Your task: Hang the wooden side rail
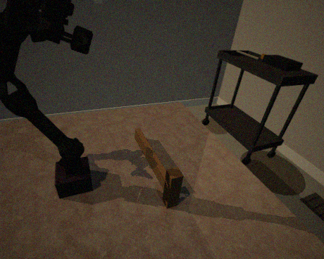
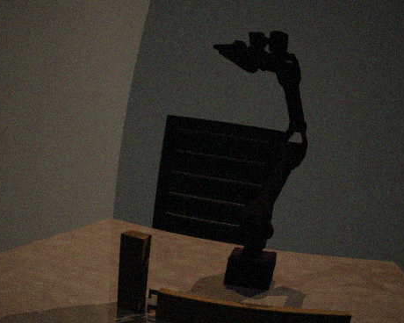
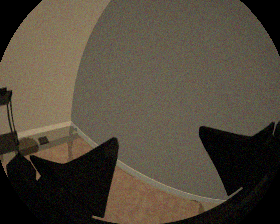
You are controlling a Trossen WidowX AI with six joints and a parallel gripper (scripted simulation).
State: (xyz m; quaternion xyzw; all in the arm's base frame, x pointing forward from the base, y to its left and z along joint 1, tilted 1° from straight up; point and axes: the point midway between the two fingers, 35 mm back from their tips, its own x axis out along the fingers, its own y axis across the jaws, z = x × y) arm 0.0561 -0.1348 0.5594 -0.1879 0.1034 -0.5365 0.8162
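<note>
My gripper tip is 29 cm short of the headboard post, 5 cm to the left of it and 56 cm above it.
</note>
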